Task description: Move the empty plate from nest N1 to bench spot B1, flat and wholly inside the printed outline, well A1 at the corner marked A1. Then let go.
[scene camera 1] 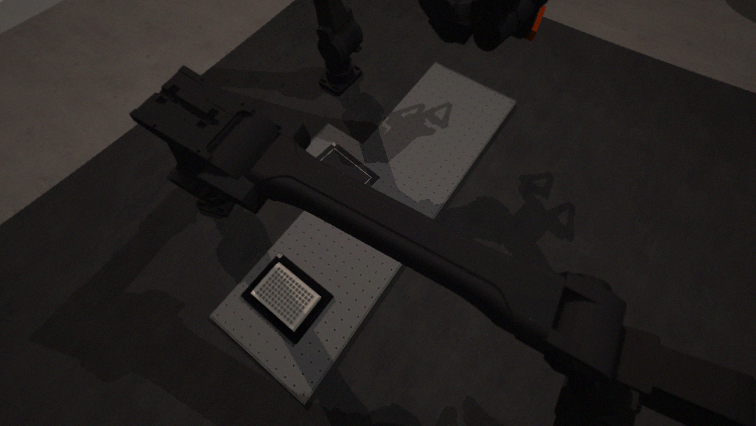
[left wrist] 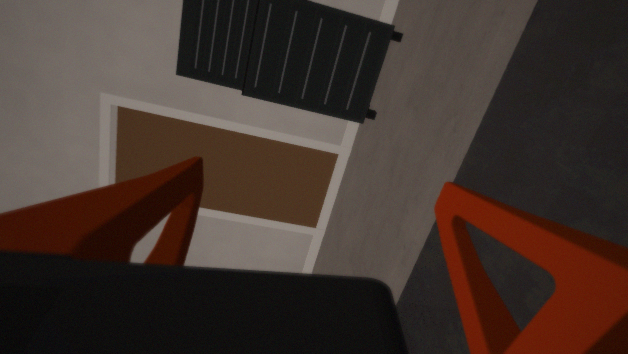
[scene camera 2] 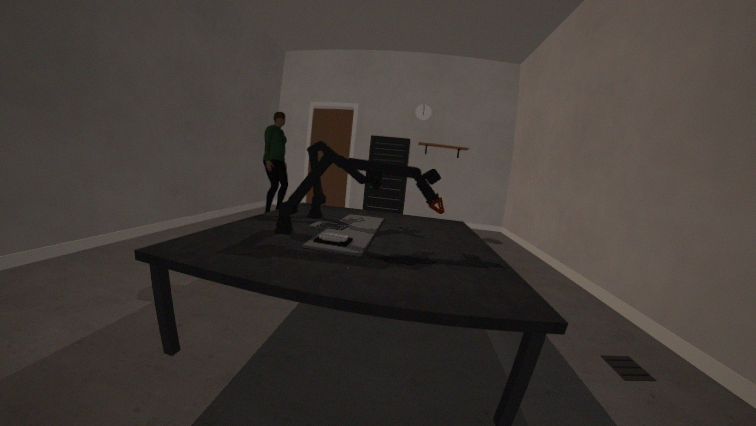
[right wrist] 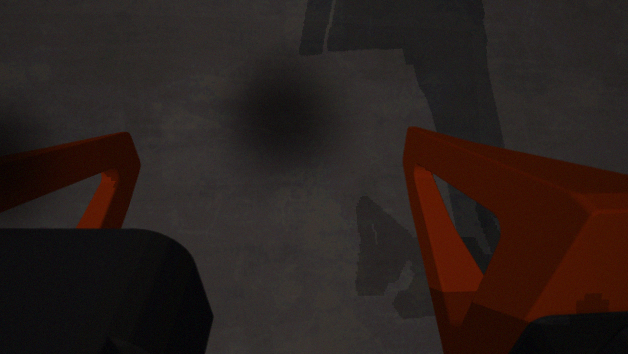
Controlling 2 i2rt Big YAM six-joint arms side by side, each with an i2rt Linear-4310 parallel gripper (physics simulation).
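Frame: origin at the left arm's base, x left, y back, z up, level; metres.
Seen in the pictures: left gripper, fingertip midpoint: (left wrist: 326,183) (scene camera 2: 380,179); right gripper, fingertip midpoint: (scene camera 1: 607,422) (scene camera 2: 442,213) (right wrist: 268,145); left arm's base at its link origin: (scene camera 1: 340,78) (scene camera 2: 315,216); right arm's base at its link origin: (scene camera 2: 283,230).
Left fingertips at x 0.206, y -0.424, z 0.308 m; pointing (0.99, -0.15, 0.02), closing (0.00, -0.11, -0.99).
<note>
Pixels of each thing's top centre, then the offset from my left fingertips to it. "pt": a spot on its surface instead. Level surfaces: height alone.
- pale plate at its top centre: (scene camera 1: 284,294) (scene camera 2: 334,236) dx -0.781, dy +0.094, dz -0.269 m
- black nest at a spot on its surface: (scene camera 1: 313,317) pt dx -0.780, dy +0.017, dz -0.283 m
- dark rectangle with a thin pale outline, surface spot: (scene camera 1: 353,165) pt dx -0.433, dy +0.189, dz -0.294 m
- perforated board at its surface level: dz -0.295 m
- dark table at its surface level: dz -0.308 m
The pale plate (scene camera 1: 285,296) (scene camera 2: 334,237) sits in a black nest (scene camera 1: 313,317) on the perforated board. A dark rectangle with a thin pale outline (scene camera 1: 353,165) lies further up, partly hidden under my right arm; I cannot read its label. The marks N1, B1 and A1 are not legible. My left gripper (scene camera 1: 536,23) (scene camera 2: 379,187) (left wrist: 326,183) is open and empty, raised away from the plate. My right gripper (scene camera 2: 438,205) (right wrist: 268,145) is open and empty, above the dark table, well away from the plate; it is out of view in scene camera 1.
The perforated board (scene camera 1: 465,121) runs diagonally on the dark table (scene camera 1: 661,185) (scene camera 2: 433,285). My right arm (scene camera 1: 380,222) crosses over its middle. A person in green (scene camera 2: 275,142) stands behind the table at the left. A dark cabinet (scene camera 2: 388,145) (left wrist: 320,55) stands by the far wall.
</note>
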